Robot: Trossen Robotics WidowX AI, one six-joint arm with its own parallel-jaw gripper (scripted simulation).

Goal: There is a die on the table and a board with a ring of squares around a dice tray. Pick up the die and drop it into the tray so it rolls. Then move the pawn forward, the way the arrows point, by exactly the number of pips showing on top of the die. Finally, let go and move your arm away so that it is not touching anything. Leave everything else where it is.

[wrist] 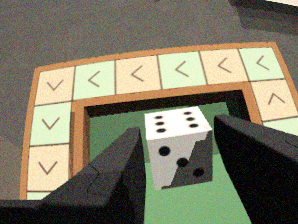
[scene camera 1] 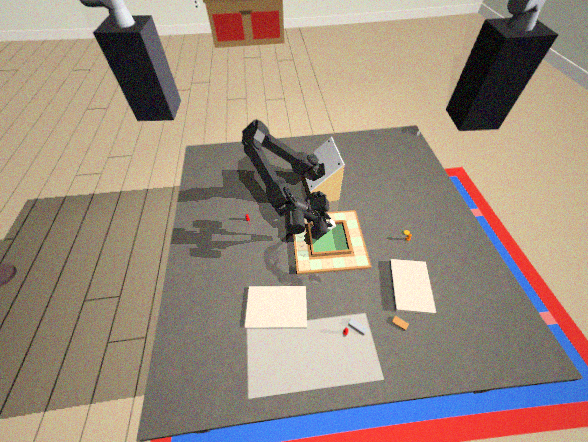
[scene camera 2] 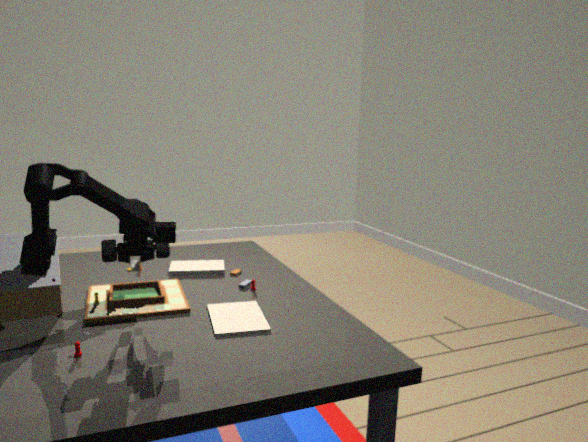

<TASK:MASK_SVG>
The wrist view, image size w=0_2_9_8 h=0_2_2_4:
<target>gripper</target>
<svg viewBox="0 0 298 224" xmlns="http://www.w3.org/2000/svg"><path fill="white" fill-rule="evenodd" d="M140 127L129 128L128 131L122 133L117 140L108 145L100 155L94 157L80 172L71 177L67 183L53 190L51 194L48 193L47 197L44 196L43 200L41 198L40 200L0 200L0 224L144 224L146 169ZM214 116L214 139L216 139L218 152L220 152L223 168L229 173L231 183L237 189L235 192L239 194L239 200L245 206L250 221L253 224L298 224L298 136L293 135L293 133L290 135L290 133L283 132L281 129L269 128L266 125L254 123L254 121L245 121L229 115Z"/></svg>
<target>white die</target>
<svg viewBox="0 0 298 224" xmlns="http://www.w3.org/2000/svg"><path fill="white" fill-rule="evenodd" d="M200 108L190 107L173 109L173 111L145 113L146 139L148 139L150 163L152 163L154 186L156 186L156 189L174 188L174 186L213 181L212 129L210 129L209 123L206 121L205 116L202 115Z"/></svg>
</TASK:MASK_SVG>
